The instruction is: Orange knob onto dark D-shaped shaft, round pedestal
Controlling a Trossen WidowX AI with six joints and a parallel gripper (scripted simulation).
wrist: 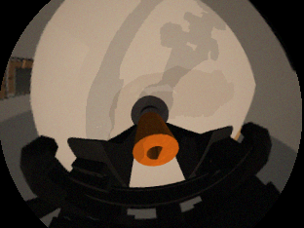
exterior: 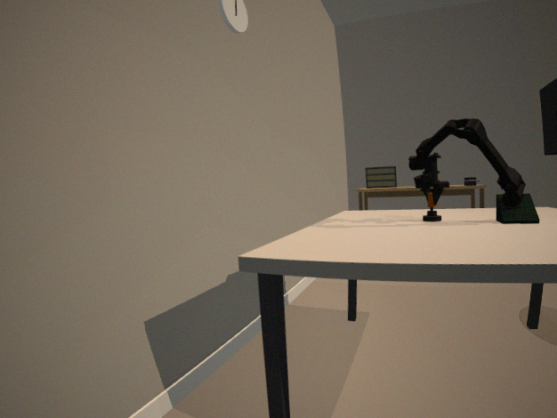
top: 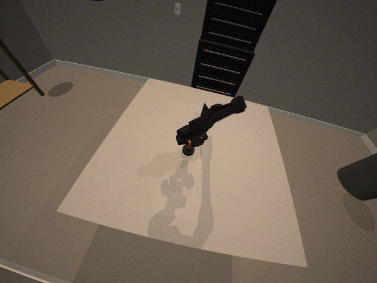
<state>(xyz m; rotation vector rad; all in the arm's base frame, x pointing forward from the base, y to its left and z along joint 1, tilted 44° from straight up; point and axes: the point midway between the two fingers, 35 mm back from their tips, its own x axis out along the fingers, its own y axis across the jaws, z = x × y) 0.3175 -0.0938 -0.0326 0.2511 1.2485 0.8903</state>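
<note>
Now: gripper tip 2 cm below the orange knob. From my gripper tip the other things lie so: dark round pedestal (4 cm below).
</note>
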